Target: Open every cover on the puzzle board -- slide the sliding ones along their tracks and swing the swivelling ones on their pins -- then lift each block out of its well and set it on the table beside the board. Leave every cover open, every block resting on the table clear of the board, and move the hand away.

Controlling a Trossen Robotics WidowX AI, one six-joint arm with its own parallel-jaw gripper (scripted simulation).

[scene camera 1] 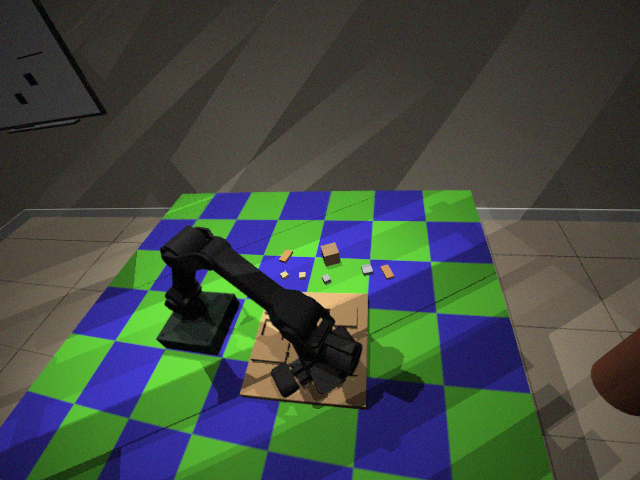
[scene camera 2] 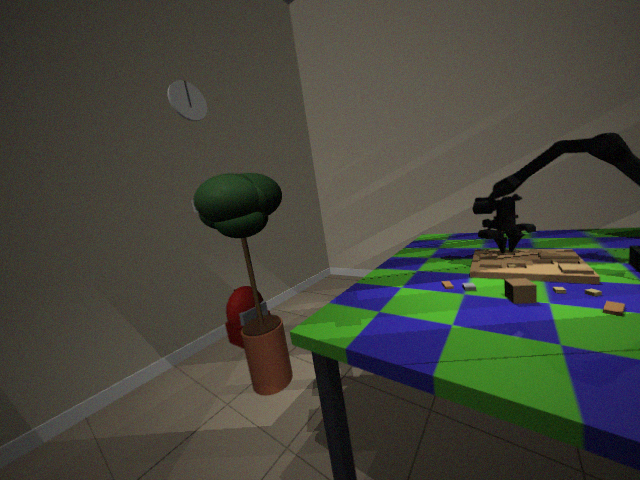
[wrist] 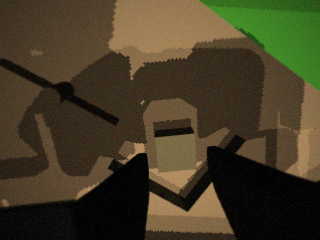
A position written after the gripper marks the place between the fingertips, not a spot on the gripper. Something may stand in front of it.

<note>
In view: the gripper [scene camera 1: 320, 373], a brown cube [scene camera 2: 518, 290] and a tan puzzle board [scene camera 1: 258, 383].
The gripper is seen too in scene camera 2 [scene camera 2: 506, 252] and in the wrist view [wrist: 177, 158]. The tan puzzle board also shows in the wrist view [wrist: 154, 72]. The wrist view misses the brown cube: it is out of frame.
</note>
